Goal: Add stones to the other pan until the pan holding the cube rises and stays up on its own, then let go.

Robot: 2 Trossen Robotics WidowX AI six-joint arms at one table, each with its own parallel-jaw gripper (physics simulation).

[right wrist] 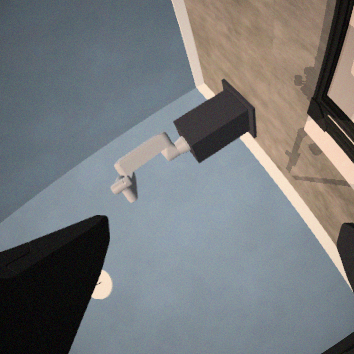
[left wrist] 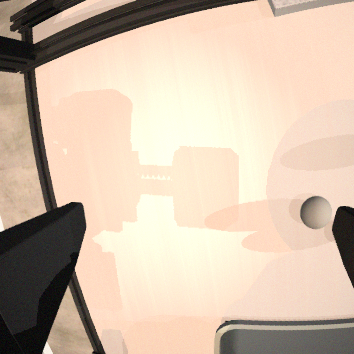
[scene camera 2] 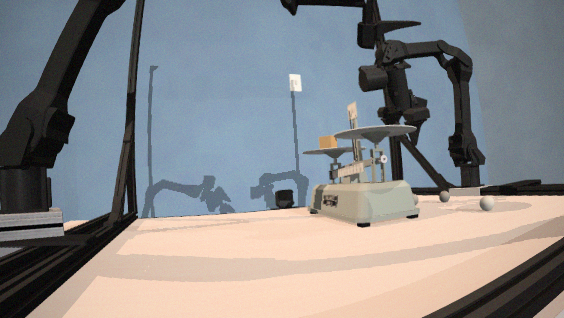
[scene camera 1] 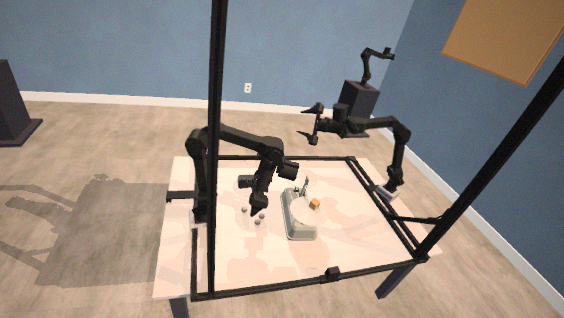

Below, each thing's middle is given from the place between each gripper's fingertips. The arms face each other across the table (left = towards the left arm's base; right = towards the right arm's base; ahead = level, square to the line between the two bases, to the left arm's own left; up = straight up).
Now: the grey balance scale [scene camera 2: 357,200] 250 mm behind my right hand, 30 mm to the left of it and 230 mm below it.
Now: the grey balance scale 6 cm ahead of my left hand, 25 cm to the right of it and 4 cm below it.
